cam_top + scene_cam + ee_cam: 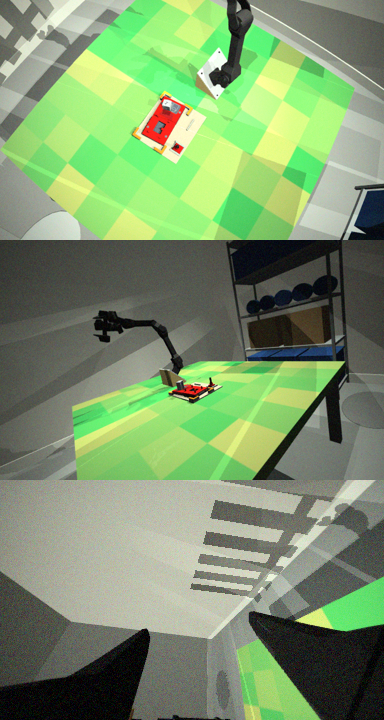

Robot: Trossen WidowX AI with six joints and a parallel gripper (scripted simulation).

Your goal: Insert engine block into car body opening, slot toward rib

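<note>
Now: the grey engine block 18 cm ahead of my gripper tip, 36 cm to the left of it and 44 cm below it.
</note>
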